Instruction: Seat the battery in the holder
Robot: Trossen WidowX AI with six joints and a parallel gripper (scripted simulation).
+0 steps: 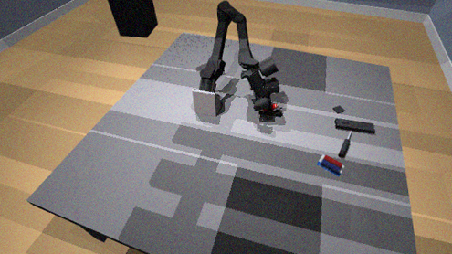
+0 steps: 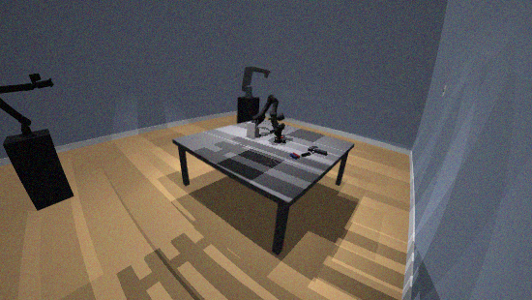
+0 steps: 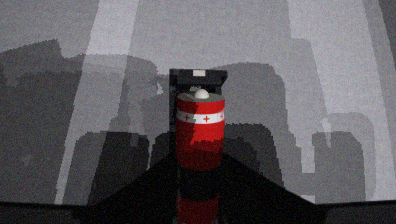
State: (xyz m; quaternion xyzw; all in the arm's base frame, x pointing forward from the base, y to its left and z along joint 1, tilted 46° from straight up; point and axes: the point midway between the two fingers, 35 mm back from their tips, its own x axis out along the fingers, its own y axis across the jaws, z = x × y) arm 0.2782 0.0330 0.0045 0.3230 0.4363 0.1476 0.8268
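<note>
Now: gripper tip 1 cm below the battery. Round my gripper tip: small dark square: 32 cm ahead, 8 cm to the left, 3 cm below; long black block: 37 cm ahead, 2 cm to the right, 1 cm below; black-handled tool: 32 cm ahead, 12 cm to the right, 2 cm below.
</note>
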